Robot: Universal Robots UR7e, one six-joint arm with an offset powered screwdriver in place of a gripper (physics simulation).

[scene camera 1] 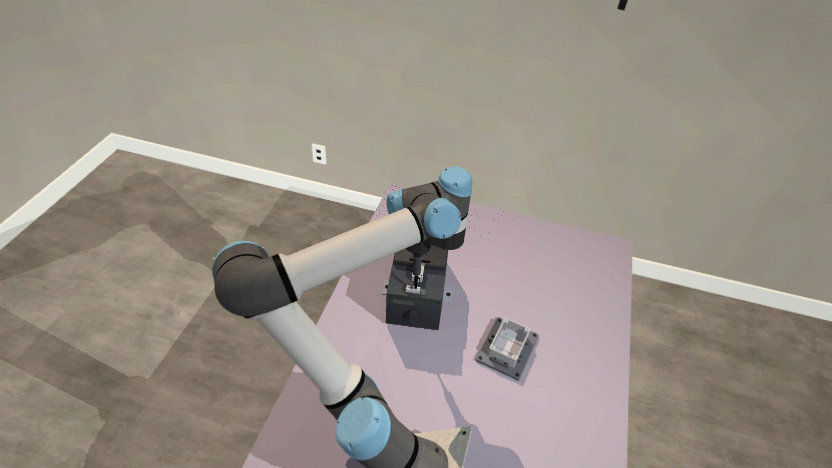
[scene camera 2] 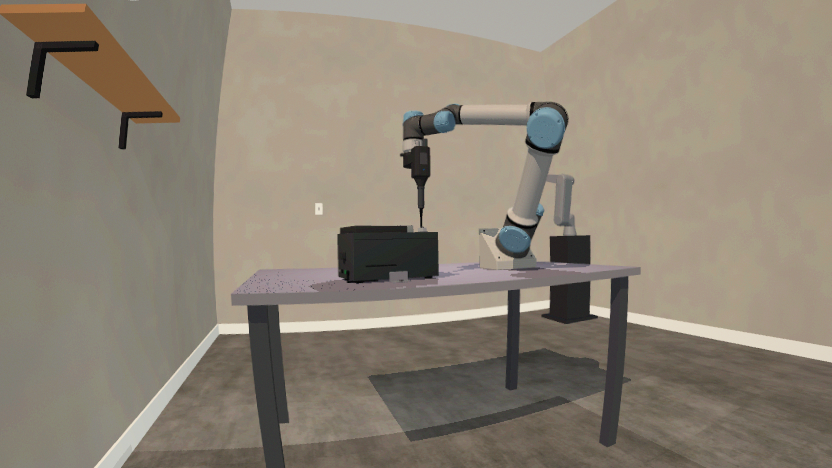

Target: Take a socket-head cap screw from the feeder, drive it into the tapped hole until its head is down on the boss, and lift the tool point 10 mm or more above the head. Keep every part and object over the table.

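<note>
The dark screw feeder stands on the table, with small light metal parts on its top. My screwdriver points straight down, its bit tip at the light part on the feeder's top. The tip looks at or very near that part; contact cannot be made out. Screws are too small to see, and whether one is on the bit cannot be told. A light grey open-topped housing sits on a dark plate to the right of the feeder in scene camera 1. The boss and its tapped hole cannot be picked out.
The pinkish table carries the feeder, the housing and the arm's base. A wall shelf is at upper left in scene camera 2. A second, grey arm stands on a black pedestal behind the table.
</note>
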